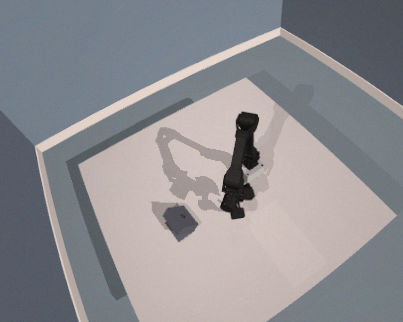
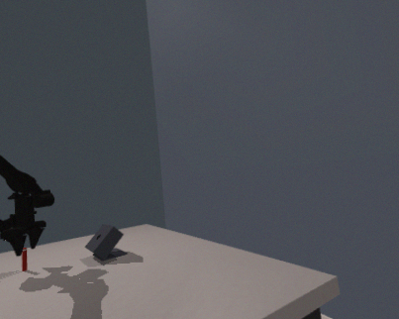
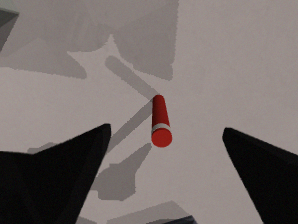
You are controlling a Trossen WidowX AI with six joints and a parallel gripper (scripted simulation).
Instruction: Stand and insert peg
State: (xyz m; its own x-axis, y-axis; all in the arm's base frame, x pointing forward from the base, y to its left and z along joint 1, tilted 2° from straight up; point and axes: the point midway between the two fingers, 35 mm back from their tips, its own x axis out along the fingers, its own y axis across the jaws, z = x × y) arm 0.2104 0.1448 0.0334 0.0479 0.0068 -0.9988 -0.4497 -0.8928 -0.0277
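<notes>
Right now the red peg is 1 cm below my gripper tip and 1 cm behind it. The rest, counted from my gripper tip: grey sloped panel 25 cm ahead, 10 cm to the right.
</notes>
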